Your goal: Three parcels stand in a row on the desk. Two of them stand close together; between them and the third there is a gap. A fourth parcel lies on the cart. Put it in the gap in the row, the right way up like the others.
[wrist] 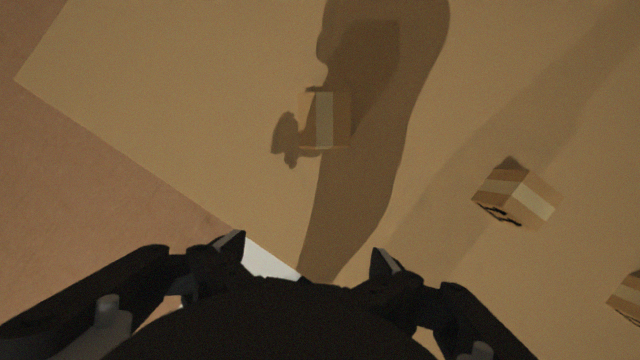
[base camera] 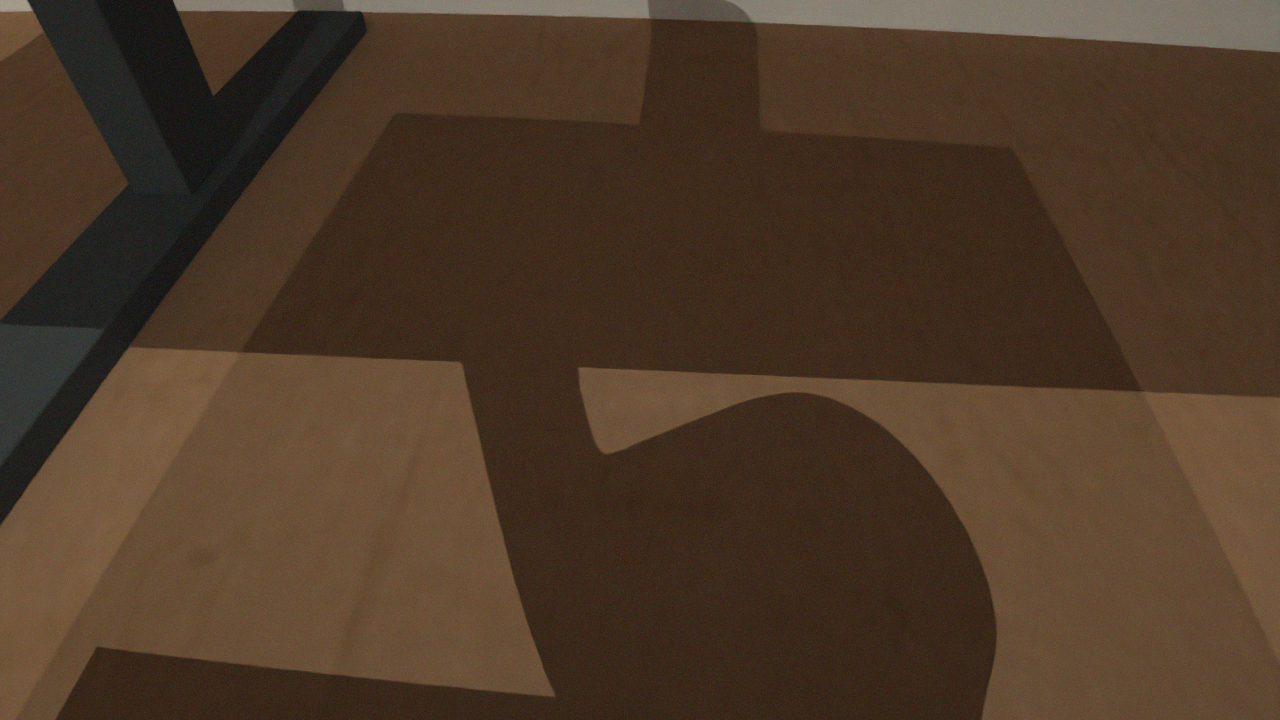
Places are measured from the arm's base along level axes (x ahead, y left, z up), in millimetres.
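Pixels of known places: gripper, between the fingertips: (wrist: 307, 252).
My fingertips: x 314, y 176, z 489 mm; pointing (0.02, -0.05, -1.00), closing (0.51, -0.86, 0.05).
Ahead of a thing's pixels: the offset from my fingertips to its top centre. "*": to the spot under its first point. Level surfaces: height alone.
In the wrist view, a cardboard parcel @[dx +97, dy +53, dz -107 mm] (wrist: 324, 120) with a pale tape strip stands on the tan desk top @[dz -166 mm] (wrist: 165, 100), partly in the arm's shadow. A second parcel @[dx +176, dy -201, dz -111 mm] (wrist: 517, 197) stands to its right, turned at an angle to it, with black marks on one side. A third parcel @[* dx +173, dy -432, dz -150 mm] (wrist: 627, 300) is cut off by the right edge. Which parcel is which in the row I cannot tell. My gripper (wrist: 307, 252) is open and empty, above the desk, with the first parcel beyond its fingertips and apart from them. The cart does not show clearly.
The desk's edge runs diagonally at the left of the wrist view, with brown floor @[dz -885 mm] (wrist: 75, 200) beyond it and a white surface (wrist: 267, 262) near the left finger. In the base view, a dark metal leg @[* dx +250, dy +250, dz -769 mm] (base camera: 111, 89) stands on a long foot bar (base camera: 98, 250) at the left.
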